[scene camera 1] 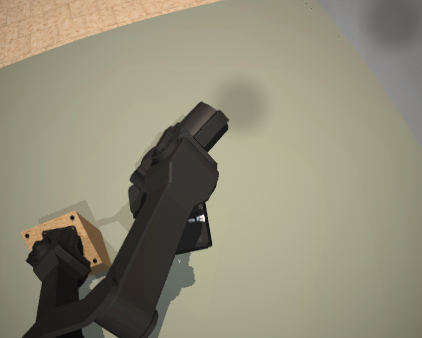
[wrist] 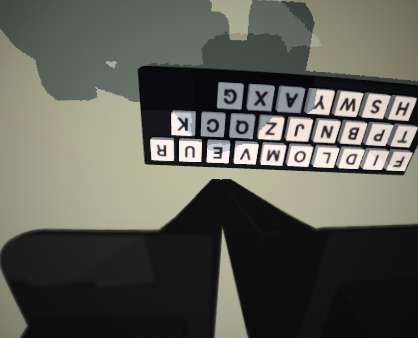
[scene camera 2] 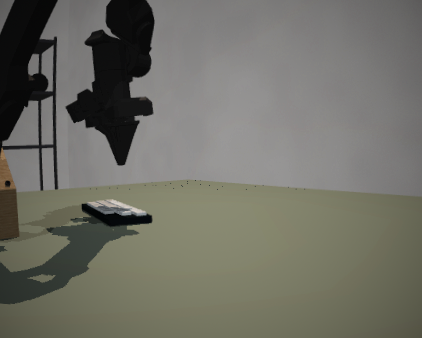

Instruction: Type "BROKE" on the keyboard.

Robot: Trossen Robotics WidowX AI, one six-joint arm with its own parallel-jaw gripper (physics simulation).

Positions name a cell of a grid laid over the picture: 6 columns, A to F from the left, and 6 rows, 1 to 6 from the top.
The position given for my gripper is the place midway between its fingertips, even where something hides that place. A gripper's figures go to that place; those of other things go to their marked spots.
Labels:
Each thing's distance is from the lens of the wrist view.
my gripper (wrist: D4): 11 cm
black keyboard (wrist: D2): 17 cm

